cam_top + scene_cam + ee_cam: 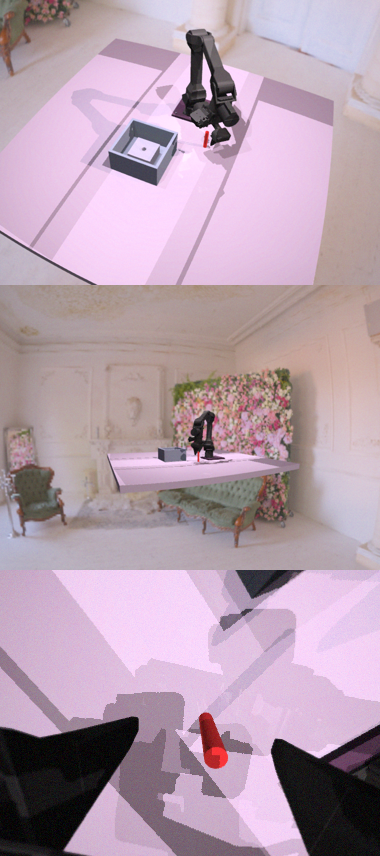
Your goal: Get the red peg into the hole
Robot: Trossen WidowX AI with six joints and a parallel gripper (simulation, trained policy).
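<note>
Now: gripper tip 10 mm past the red peg and 20 mm above it. The rest, counted from my gripper tip: plate (150 mm ahead, 180 mm to the right, 20 mm below); grey box (150 mm ahead, 180 mm to the right, 40 mm below).
</note>
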